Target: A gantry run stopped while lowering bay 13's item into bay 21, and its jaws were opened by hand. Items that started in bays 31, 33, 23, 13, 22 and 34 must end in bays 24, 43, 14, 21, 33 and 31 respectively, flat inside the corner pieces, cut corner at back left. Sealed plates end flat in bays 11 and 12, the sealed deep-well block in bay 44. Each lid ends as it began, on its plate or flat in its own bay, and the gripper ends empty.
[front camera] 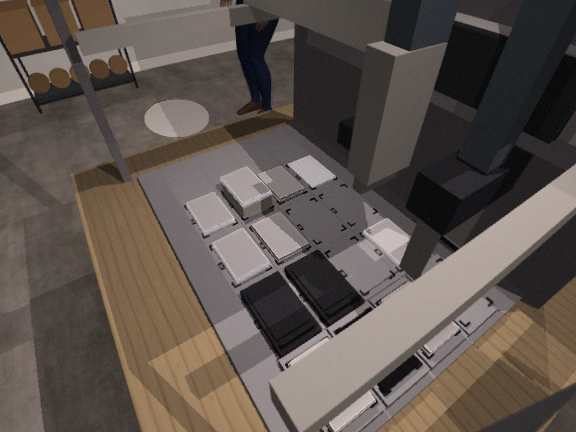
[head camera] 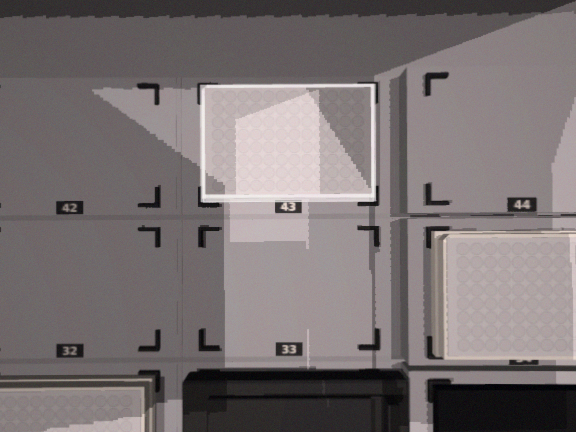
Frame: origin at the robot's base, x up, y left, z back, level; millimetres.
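Seen in the pictures: gripper, fingertip midpoint: [front camera: 430, 258]; robot's base, origin of the base link: [front camera: 185, 206].
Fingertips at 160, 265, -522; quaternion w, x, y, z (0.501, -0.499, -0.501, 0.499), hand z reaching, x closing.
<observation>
Offsets run from my fingertips to a thing's middle, as dx, dy, dz. "spot": to the spot under its first point.
The gripper [front camera: 434, 256] shows at the right of the front view, its near jaw hanging in front of the bay 43 plate; the far jaw is hidden or lost against the dark. It looks open, with nothing seen held. The bay 43 plate @[-153, +99, +130] [front camera: 385, 236] [head camera: 288, 142] lies within its corner pieces. A tall white-topped item @[-112, -116, +456] [front camera: 245, 185] stands in bay 21. Plates lie in bay 31 @[spot: -146, -9, +441] [front camera: 283, 184], bay 22 @[spot: -146, -122, +292] [front camera: 277, 235] [head camera: 65, 407], bay 34 @[spot: -131, -14, -91] [front camera: 441, 339] [head camera: 507, 295], bay 11 @[spot: -146, -223, +450] [front camera: 210, 212] and bay 12 @[spot: -144, -221, +288] [front camera: 240, 254]. Bays 33 and 44 show bare corner pieces in the head view.
Black items stand in bay 13 @[-145, -221, +126] [front camera: 280, 310], bay 23 @[-145, -114, +126] [front camera: 322, 282] [head camera: 295, 405] and bay 24 @[spot: -138, -113, -89] [front camera: 401, 372] [head camera: 505, 407]. A white flat piece @[-156, +99, +458] [front camera: 311, 171] lies in bay 41. Another plate @[-138, -222, -34] [front camera: 352, 410] shows beneath the pale beam [front camera: 425, 310] at the front.
</observation>
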